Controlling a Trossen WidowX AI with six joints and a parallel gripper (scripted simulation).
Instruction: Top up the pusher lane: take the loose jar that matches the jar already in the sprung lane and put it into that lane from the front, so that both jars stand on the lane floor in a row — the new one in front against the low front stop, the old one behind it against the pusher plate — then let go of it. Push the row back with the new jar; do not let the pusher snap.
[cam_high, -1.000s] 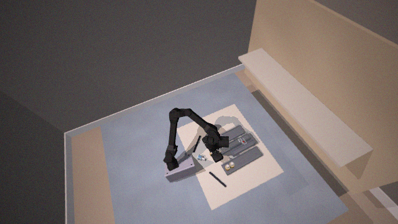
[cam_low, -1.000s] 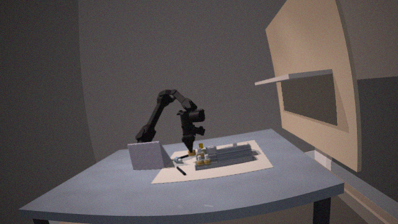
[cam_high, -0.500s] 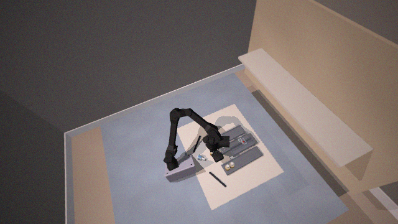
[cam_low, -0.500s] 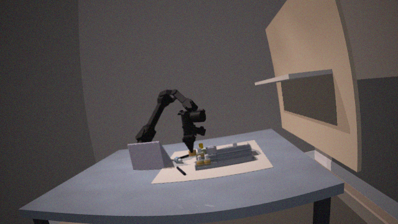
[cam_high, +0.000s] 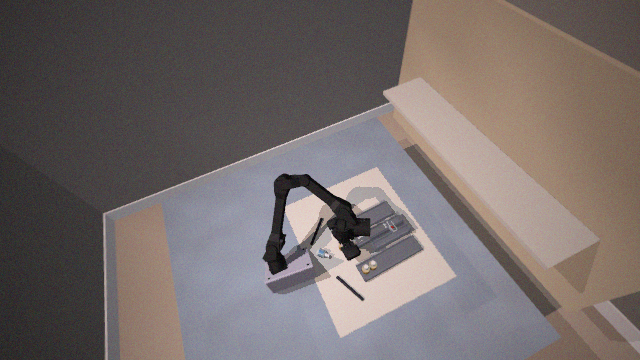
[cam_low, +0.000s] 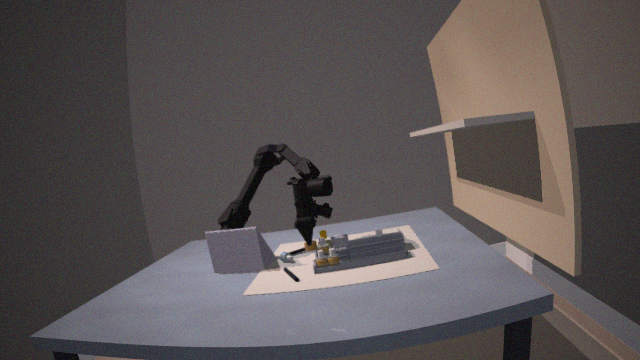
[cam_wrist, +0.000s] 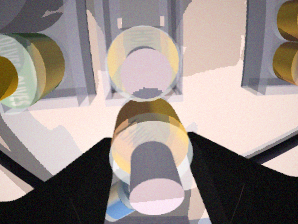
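Right now my gripper tip is 10 cm short of the cream mat, 6 cm above it and 1 cm to the right of it. Round my gripper tip: red mark (22 cm ahead, 4 cm to the right, 1 cm above); then sprung lane (18 cm ahead, 4 cm below, 3 cm to the right).
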